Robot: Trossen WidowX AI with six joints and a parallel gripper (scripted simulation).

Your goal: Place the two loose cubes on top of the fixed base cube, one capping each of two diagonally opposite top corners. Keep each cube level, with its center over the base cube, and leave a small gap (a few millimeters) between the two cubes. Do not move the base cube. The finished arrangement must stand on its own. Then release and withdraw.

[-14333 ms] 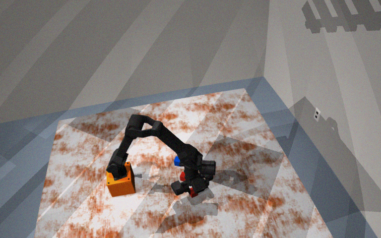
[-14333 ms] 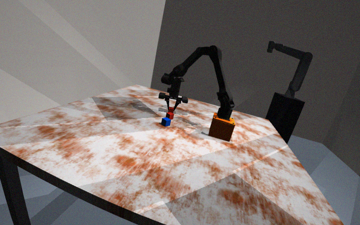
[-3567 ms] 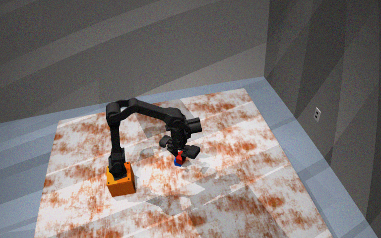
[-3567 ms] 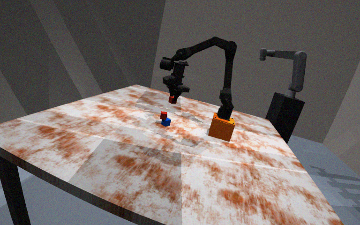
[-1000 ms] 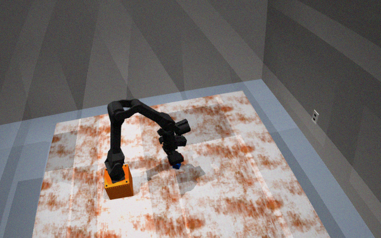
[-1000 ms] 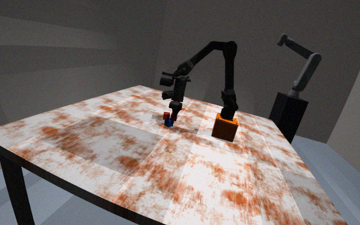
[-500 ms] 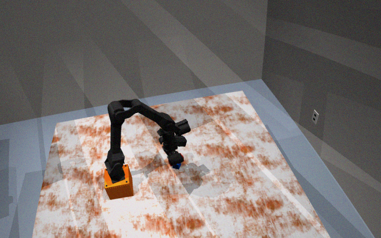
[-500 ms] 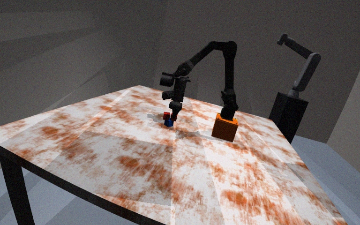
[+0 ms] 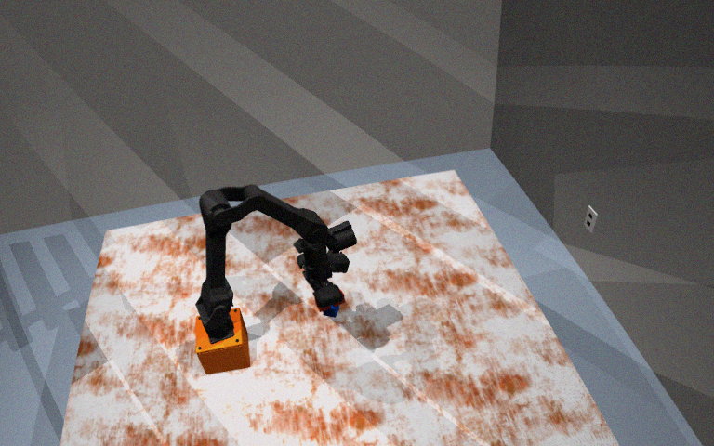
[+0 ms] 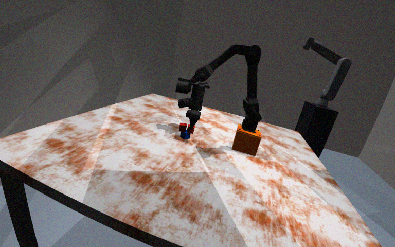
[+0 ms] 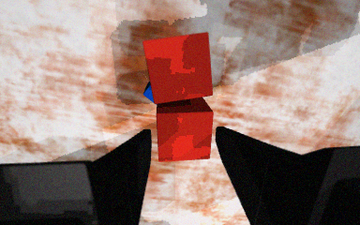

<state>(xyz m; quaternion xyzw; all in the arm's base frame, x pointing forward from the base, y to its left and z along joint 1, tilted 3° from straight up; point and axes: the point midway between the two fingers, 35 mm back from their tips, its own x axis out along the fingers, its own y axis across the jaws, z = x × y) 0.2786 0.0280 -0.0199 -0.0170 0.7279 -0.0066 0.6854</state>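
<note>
Right now the blue cube is 40 mm below my gripper tip and 20 mm ahead of it.
</note>
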